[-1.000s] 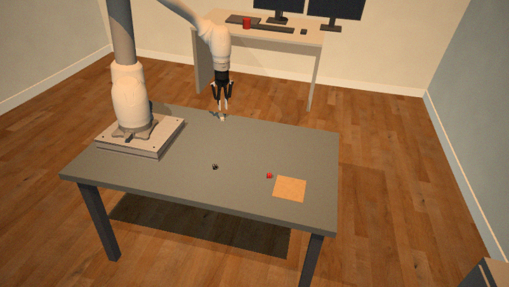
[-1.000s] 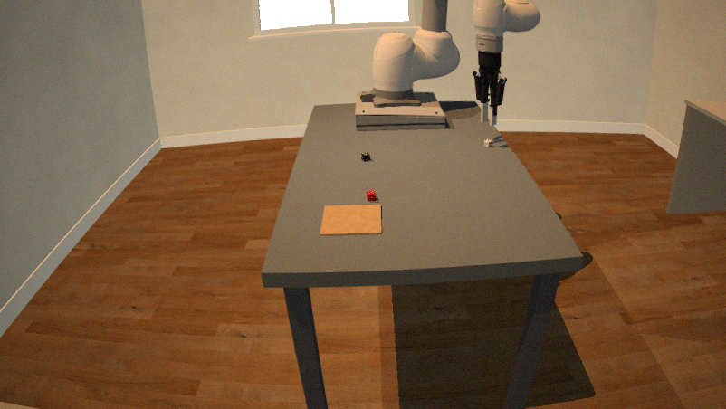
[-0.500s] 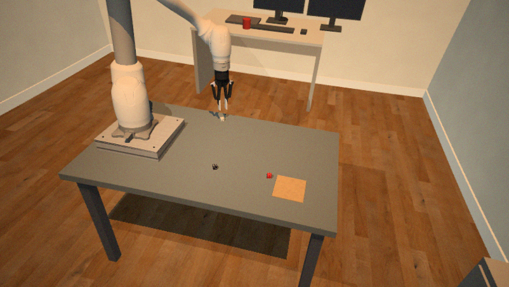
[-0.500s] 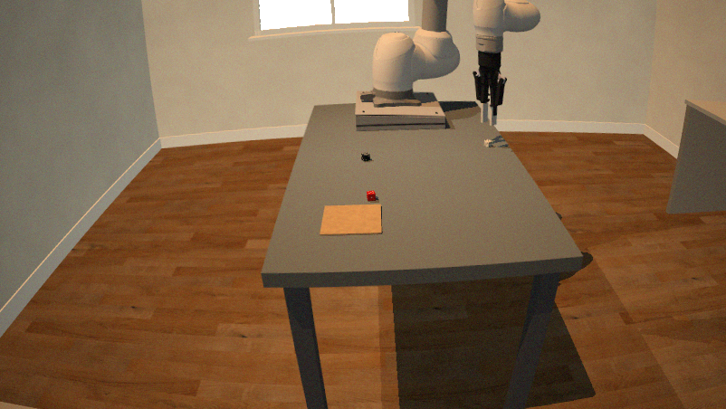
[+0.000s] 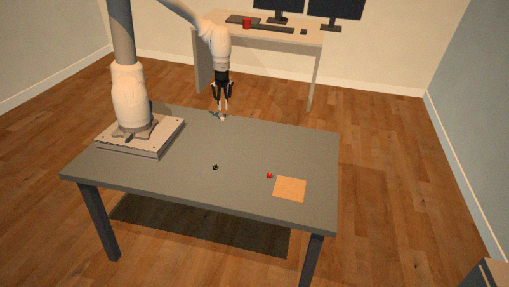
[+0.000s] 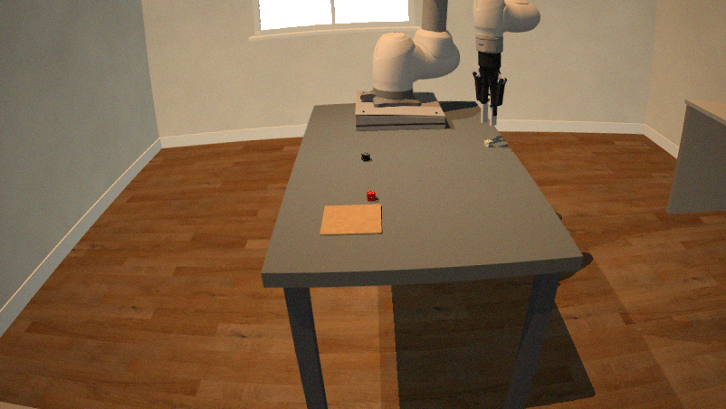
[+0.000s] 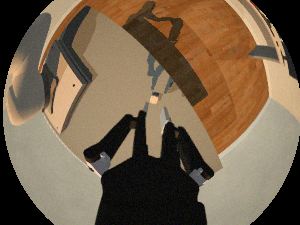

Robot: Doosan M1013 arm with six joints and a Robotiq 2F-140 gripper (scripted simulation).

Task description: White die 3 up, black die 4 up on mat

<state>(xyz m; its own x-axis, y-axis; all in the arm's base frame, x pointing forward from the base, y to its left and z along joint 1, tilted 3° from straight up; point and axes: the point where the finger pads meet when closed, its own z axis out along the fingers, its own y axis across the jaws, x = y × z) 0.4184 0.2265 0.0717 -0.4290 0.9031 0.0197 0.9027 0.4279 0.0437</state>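
My gripper is now 10 cm above the white die. The rest, counted from my hand: orange mat (38 cm ahead, 52 cm to the right, 11 cm below); black die (2 cm ahead, 42 cm to the right, 10 cm below); red die (29 cm ahead, 45 cm to the right, 10 cm below).
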